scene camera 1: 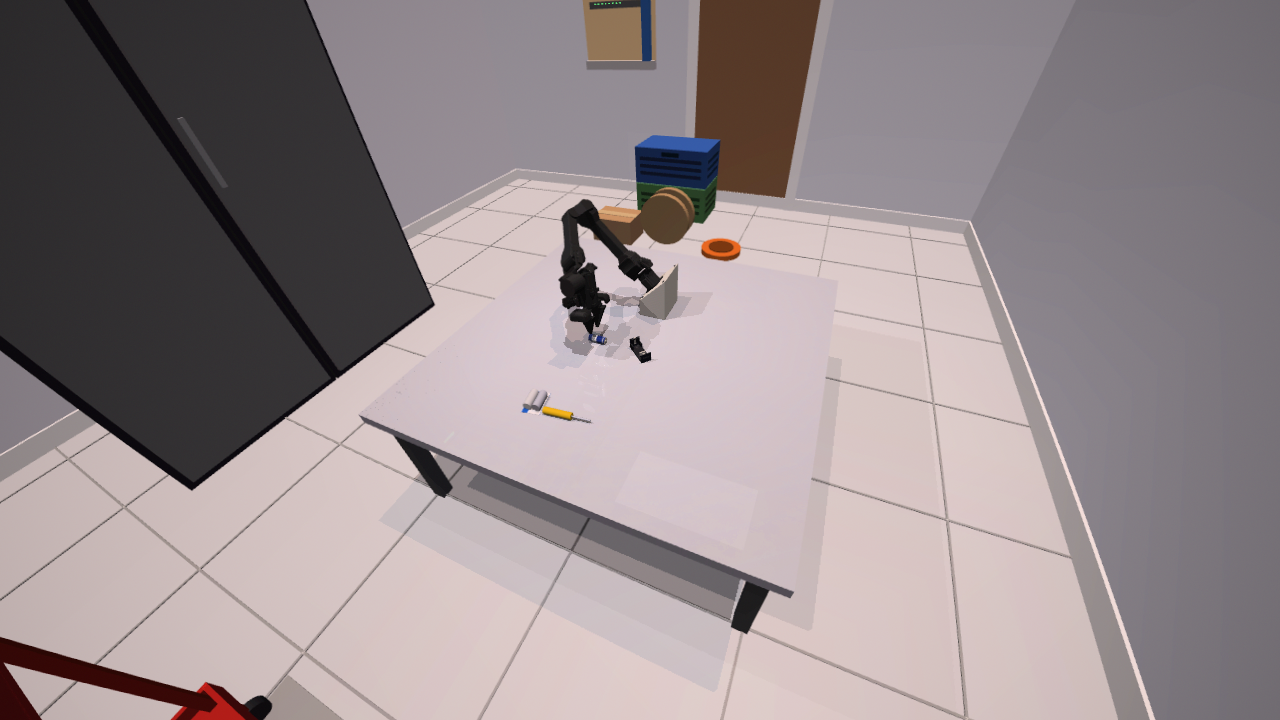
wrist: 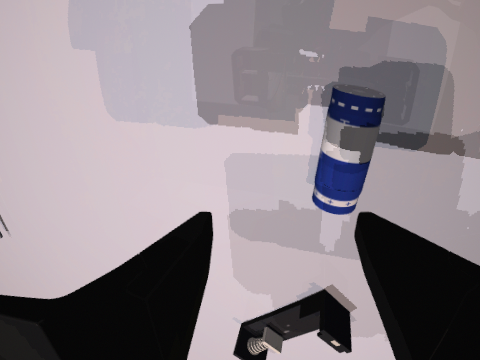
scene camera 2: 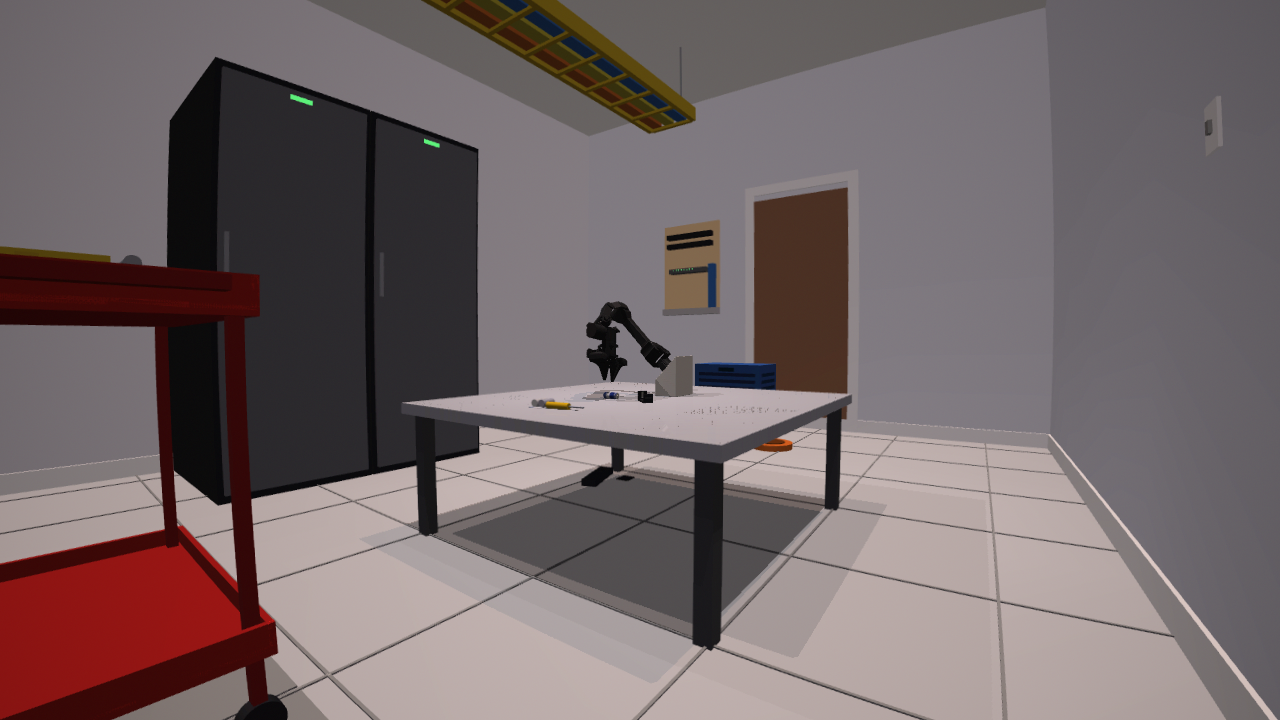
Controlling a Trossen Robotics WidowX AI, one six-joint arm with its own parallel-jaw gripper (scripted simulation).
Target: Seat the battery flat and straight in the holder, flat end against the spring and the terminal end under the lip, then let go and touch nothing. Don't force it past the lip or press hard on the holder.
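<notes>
I can see my gripper (scene camera 1: pixel 594 330) from scene camera 1. The wrist view has the gripper (wrist: pixel 285 224) too, and when I look through scene camera 2, there is my gripper (scene camera 2: pixel 608 381) again.
</notes>
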